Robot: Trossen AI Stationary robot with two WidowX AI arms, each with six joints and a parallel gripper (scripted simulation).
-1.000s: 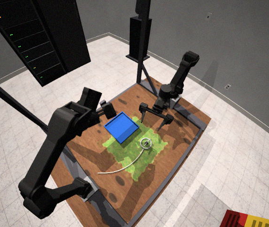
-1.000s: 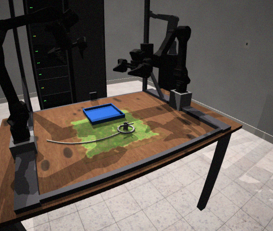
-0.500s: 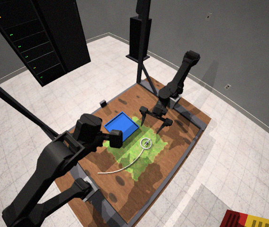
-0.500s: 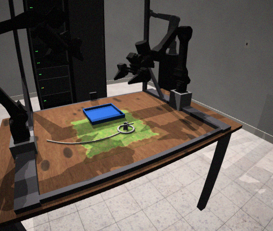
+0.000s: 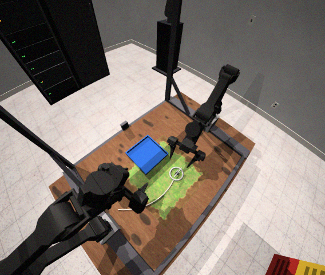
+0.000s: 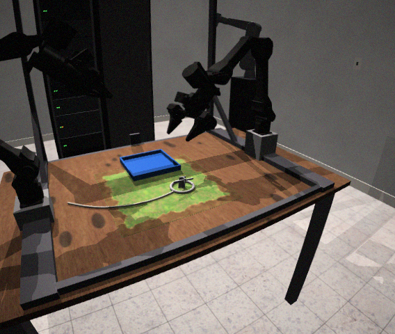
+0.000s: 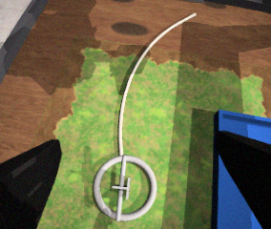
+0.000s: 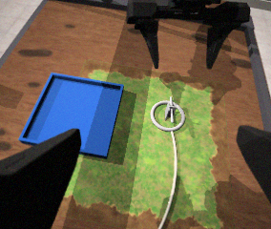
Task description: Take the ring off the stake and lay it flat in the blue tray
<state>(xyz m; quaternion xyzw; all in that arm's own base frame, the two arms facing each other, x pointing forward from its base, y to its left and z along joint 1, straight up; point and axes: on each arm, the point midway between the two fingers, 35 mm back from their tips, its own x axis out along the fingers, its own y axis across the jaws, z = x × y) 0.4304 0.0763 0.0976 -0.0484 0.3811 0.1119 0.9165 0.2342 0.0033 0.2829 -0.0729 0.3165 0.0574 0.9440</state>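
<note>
The stake lies 20 mm ahead of my left hand, 10 mm to the right of it and 190 mm below it. Round my left hand: blue tray 200 mm behind, 40 mm to the right, 200 mm below; then ring 20 mm ahead, 10 mm to the right, 200 mm below; then green mat 40 mm behind, 70 mm to the right, 220 mm below.
</note>
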